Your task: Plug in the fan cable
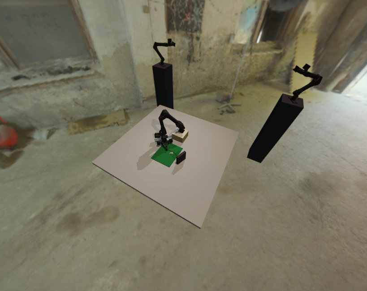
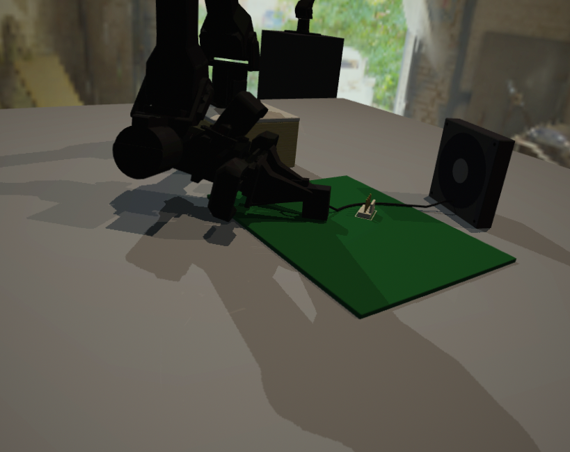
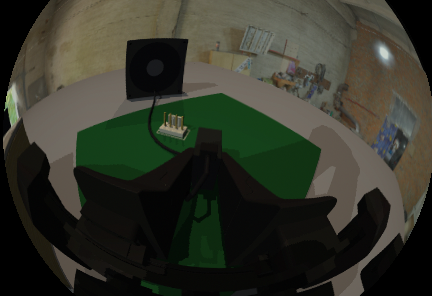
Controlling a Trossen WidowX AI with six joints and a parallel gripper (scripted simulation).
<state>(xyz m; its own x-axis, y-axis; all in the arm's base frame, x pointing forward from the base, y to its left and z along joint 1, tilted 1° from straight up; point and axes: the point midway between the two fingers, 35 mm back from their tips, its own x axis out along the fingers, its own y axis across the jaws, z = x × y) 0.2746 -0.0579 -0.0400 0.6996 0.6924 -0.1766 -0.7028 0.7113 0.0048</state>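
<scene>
The black fan plug lies 1 cm below my gripper tip. Also, from my gripper tip: four-pin header 8 cm to the left, 4 cm below, 2 cm ahead; green board 5 cm below, 4 cm to the left, 4 cm ahead; black fan 21 cm to the left, 5 cm ahead, 2 cm above.
</scene>
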